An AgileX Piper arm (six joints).
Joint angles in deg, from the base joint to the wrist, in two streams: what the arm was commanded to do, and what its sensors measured. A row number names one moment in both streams.
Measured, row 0:
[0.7 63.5 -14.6 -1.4 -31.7 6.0]
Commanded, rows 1 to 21:
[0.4 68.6 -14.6 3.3 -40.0 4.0]
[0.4 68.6 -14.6 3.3 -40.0 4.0]
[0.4 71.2 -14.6 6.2 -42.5 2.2]
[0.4 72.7 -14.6 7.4 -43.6 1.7]
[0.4 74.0 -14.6 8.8 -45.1 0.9]
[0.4 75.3 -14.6 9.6 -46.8 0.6]
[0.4 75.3 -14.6 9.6 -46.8 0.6]
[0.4 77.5 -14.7 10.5 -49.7 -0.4]
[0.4 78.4 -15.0 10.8 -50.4 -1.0]
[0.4 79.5 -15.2 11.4 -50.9 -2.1]
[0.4 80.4 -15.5 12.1 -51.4 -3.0]
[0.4 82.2 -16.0 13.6 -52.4 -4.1]
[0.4 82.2 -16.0 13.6 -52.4 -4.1]
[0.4 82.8 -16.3 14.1 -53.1 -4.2]
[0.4 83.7 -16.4 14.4 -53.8 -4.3]
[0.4 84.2 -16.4 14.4 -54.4 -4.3]
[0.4 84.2 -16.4 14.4 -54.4 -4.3]
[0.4 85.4 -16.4 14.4 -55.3 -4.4]
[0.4 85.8 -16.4 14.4 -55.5 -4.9]
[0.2 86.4 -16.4 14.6 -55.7 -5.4]
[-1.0 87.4 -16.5 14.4 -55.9 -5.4]
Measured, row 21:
[0.3 86.4 -16.0 14.0 -54.4 -4.6]
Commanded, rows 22 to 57:
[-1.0 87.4 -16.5 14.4 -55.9 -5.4]
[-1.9 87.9 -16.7 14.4 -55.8 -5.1]
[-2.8 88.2 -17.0 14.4 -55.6 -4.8]
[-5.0 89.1 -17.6 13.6 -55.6 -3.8]
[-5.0 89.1 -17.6 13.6 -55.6 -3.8]
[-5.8 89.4 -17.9 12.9 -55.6 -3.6]
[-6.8 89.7 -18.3 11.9 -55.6 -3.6]
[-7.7 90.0 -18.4 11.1 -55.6 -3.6]
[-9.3 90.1 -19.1 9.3 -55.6 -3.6]
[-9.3 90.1 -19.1 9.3 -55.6 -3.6]
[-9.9 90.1 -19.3 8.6 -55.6 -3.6]
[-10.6 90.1 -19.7 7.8 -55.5 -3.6]
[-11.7 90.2 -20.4 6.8 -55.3 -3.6]
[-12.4 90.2 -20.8 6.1 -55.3 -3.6]
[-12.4 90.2 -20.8 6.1 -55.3 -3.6]
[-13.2 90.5 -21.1 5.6 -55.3 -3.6]
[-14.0 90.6 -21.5 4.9 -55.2 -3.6]
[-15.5 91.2 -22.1 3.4 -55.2 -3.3]
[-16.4 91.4 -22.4 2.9 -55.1 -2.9]
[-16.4 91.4 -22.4 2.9 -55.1 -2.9]
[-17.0 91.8 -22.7 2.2 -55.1 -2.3]
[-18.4 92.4 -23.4 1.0 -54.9 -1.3]
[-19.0 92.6 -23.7 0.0 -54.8 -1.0]
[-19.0 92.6 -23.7 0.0 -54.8 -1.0]
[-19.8 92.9 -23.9 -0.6 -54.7 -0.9]
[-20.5 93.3 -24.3 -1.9 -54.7 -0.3]
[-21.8 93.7 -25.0 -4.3 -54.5 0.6]
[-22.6 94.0 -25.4 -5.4 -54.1 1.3]
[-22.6 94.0 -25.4 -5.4 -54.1 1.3]
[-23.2 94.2 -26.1 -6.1 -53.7 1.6]
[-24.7 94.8 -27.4 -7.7 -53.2 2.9]
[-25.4 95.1 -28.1 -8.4 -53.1 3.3]
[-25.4 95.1 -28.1 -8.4 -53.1 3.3]
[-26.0 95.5 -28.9 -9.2 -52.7 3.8]
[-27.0 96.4 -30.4 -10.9 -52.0 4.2]
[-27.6 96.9 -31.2 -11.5 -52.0 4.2]
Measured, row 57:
[-26.1 95.9 -29.1 -8.9 -52.5 3.5]
